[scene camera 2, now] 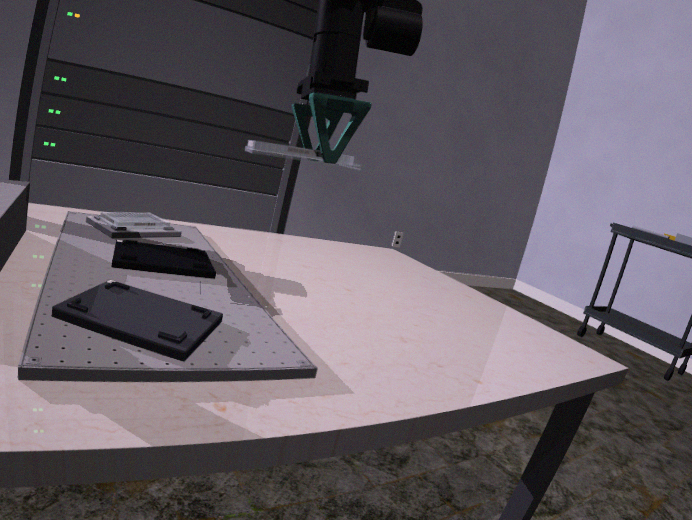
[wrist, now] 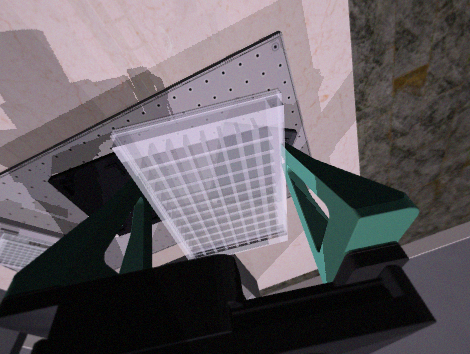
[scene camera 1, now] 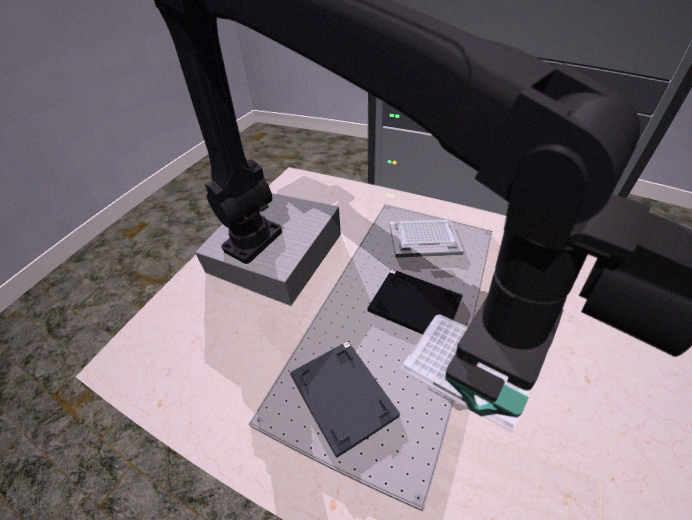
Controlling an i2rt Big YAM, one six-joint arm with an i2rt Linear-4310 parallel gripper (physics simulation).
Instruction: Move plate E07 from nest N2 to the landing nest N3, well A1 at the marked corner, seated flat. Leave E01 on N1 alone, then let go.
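My gripper [scene camera 2: 324,153] [wrist: 212,165] has green fingers and is shut on a clear well plate, plate E07 [scene camera 1: 437,349] [scene camera 2: 279,148] [wrist: 215,185], across its long sides. The plate is high above the table, to the right of the nests in the first scene view. The dark grey nest nearest the front, N3 [scene camera 1: 344,396] [scene camera 2: 137,318], is bare, with corner stops and a small white mark at one corner. The black middle nest, N2 [scene camera 1: 413,300] [scene camera 2: 162,258] [wrist: 90,190], is bare. Plate E01 [scene camera 1: 426,233] [scene camera 2: 134,219] [wrist: 22,250] sits on the far nest N1 [scene camera 1: 430,252]. Plate labels are not readable.
The nests stand on a perforated metal board [scene camera 1: 391,464] [scene camera 2: 262,352] [wrist: 240,75]. The arm's base stands on a grey block [scene camera 1: 313,246] left of the board. A dark cabinet [scene camera 1: 436,162] [scene camera 2: 167,150] stands behind the table. A cart [scene camera 2: 637,329] stands at the far right.
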